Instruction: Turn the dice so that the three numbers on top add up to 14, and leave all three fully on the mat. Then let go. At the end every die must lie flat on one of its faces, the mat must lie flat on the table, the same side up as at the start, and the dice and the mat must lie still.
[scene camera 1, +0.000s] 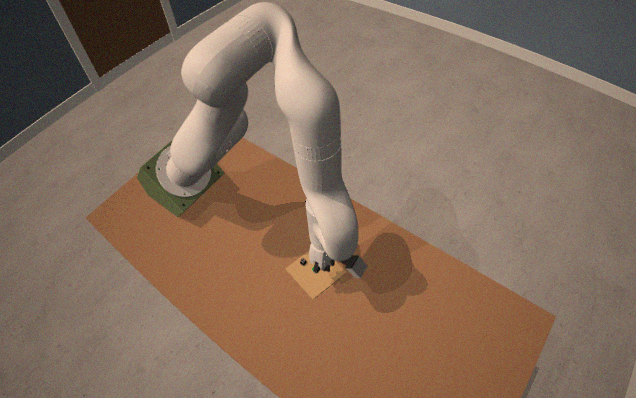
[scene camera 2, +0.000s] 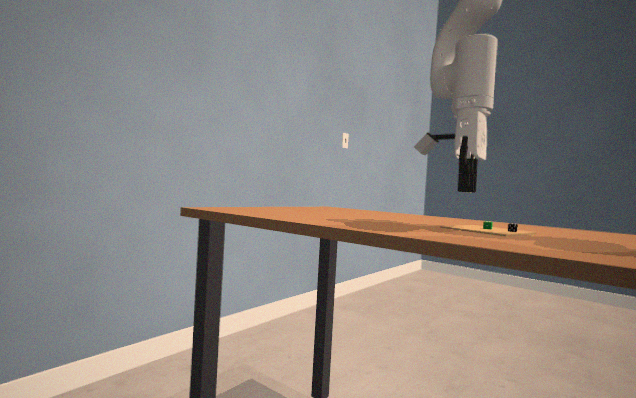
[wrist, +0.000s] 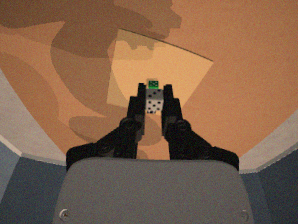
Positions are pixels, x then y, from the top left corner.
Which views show my gripper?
Scene camera 1, scene camera 2 and the wrist view: all of them.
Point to a mat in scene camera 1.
At 313, 284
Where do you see a mat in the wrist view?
At 137, 58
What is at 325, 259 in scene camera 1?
My gripper.
